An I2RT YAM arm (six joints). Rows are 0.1 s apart.
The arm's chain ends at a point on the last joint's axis. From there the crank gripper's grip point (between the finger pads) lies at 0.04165 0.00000 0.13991 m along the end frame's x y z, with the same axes.
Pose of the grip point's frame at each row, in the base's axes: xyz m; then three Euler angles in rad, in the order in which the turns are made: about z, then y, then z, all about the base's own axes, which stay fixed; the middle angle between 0 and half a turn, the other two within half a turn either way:
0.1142 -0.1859 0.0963 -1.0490 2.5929 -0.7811
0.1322 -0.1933 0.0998 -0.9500 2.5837 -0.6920
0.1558 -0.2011 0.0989 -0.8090 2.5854 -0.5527
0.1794 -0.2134 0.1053 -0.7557 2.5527 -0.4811
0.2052 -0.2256 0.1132 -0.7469 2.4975 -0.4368
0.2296 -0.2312 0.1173 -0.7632 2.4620 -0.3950
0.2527 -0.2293 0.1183 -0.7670 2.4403 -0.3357
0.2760 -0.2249 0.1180 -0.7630 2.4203 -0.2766
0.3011 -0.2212 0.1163 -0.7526 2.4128 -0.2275
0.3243 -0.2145 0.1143 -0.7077 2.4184 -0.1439
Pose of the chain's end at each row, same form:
0.1004 -0.1214 0.2265 -1.0490 2.5929 -0.7811
0.1126 -0.1331 0.2313 -0.9500 2.5837 -0.6920
0.1295 -0.1495 0.2329 -0.8090 2.5854 -0.5527
0.1461 -0.1638 0.2385 -0.7557 2.5527 -0.4811
0.1632 -0.1748 0.2434 -0.7469 2.4975 -0.4368
0.1811 -0.1798 0.2450 -0.7632 2.4620 -0.3950
0.1986 -0.1798 0.2445 -0.7670 2.4403 -0.3357
0.2167 -0.1782 0.2429 -0.7630 2.4203 -0.2766
0.2388 -0.1776 0.2409 -0.7526 2.4128 -0.2275
0.2600 -0.1778 0.2401 -0.7077 2.4184 -0.1439

